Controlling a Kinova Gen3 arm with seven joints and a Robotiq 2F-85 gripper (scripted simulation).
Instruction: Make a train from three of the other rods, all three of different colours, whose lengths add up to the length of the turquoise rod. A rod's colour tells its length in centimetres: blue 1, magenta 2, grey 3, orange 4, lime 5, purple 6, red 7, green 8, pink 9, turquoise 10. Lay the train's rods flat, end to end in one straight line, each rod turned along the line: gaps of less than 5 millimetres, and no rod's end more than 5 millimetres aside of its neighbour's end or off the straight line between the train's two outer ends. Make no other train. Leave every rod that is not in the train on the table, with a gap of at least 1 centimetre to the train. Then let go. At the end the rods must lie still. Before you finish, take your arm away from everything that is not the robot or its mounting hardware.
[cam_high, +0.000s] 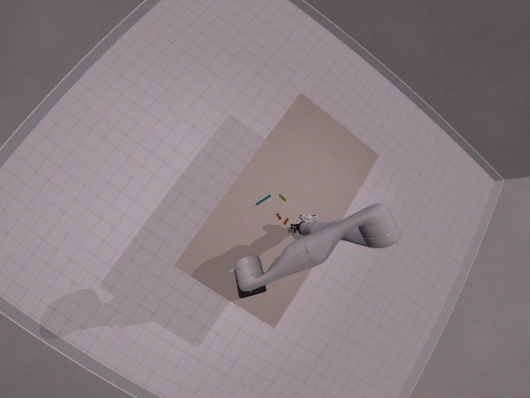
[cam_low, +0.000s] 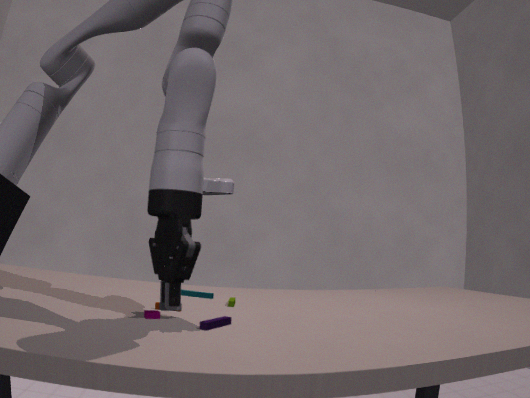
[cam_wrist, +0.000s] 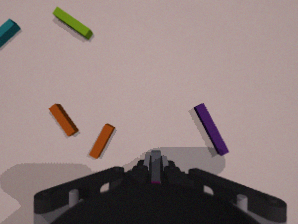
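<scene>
The grey rod lies 2 cm below my hand. The rest, counted from my hand: lime rod 10 cm ahead, 16 cm to the left, 3 cm below; then purple rod 6 cm ahead, 4 cm to the right, 3 cm below; then magenta rod 2 cm behind, 1 cm to the right, 3 cm below.
</scene>
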